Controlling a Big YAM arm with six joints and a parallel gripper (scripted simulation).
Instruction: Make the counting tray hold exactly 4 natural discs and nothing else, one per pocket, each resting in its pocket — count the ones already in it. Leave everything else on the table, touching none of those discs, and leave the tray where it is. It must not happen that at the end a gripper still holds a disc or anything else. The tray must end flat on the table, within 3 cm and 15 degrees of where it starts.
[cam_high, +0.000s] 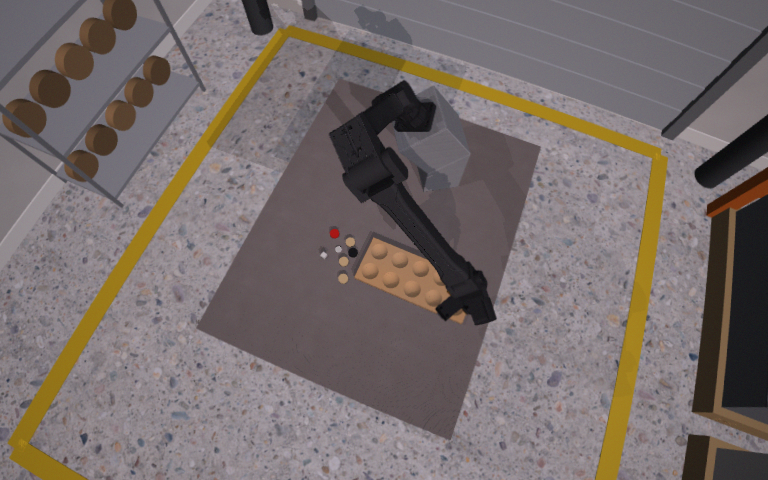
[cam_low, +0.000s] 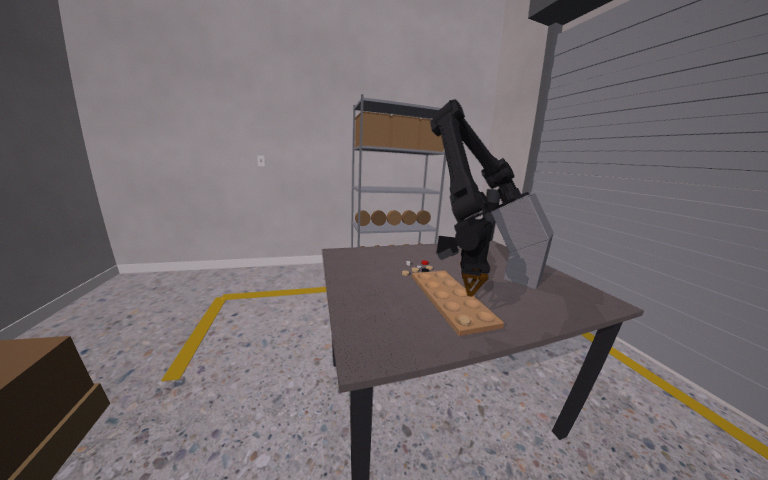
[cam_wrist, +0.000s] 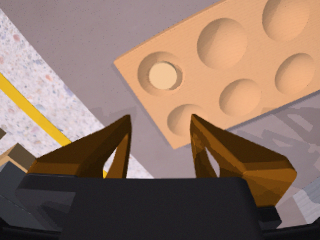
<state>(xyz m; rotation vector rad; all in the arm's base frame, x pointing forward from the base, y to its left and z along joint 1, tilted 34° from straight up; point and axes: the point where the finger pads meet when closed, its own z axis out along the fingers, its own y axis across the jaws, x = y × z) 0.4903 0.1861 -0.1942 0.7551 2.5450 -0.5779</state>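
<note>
My hand is 100 mm past the black piece, 370 mm to the left of it and 120 mm above it. The rest, counted from my hand: wooden counting tray (60 mm behind, 140 mm to the right, 110 mm below); white cube (70 mm behind, 460 mm to the right, 120 mm below); white disc (100 mm behind, 420 mm to the right, 120 mm below).
</note>
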